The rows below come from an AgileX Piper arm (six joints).
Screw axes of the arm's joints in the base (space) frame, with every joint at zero. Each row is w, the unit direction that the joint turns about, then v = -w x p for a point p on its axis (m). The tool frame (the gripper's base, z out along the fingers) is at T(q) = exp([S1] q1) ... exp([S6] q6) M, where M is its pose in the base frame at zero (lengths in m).
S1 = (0, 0, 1, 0, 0, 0)
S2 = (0, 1, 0, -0.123, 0, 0)
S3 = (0, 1, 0, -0.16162, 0, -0.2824)
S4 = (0.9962, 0, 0.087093, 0, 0.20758, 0)
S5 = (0, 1, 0, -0.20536, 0, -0.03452)
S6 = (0.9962, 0, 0.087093, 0, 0.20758, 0)
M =
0.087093 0 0.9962 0.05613
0 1 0 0
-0.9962 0 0.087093 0.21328
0 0 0 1
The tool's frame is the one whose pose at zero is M.
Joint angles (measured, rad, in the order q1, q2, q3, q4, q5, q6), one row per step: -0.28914 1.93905 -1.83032 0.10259 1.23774 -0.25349; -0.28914 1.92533 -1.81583 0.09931 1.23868 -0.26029; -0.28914 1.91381 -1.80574 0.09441 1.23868 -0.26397; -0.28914 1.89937 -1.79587 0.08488 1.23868 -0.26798; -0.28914 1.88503 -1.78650 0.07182 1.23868 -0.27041; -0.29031 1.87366 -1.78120 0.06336 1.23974 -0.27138; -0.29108 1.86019 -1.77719 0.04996 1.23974 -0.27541; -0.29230 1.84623 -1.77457 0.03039 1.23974 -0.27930; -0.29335 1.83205 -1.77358 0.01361 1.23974 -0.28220
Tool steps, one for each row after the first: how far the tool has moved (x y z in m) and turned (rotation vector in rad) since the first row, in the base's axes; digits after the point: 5 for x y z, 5 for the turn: -0.00350 0.00075 0.00160 -0.00483 0.00254 0.00661; -0.00631 0.00115 0.00348 -0.01111 0.00258 0.01019; -0.00976 0.00132 0.00656 -0.02285 0.00098 0.01415; -0.01327 0.00120 0.00966 -0.03757 0.00006 0.01661; -0.01611 0.00080 0.01268 -0.04744 -0.00221 0.01645; -0.01929 0.00023 0.01687 -0.06434 -0.00720 0.01940; -0.02272 -0.00100 0.02160 -0.08767 -0.01205 0.02157; -0.02609 -0.00193 0.02688 -0.10859 -0.01943 0.02267
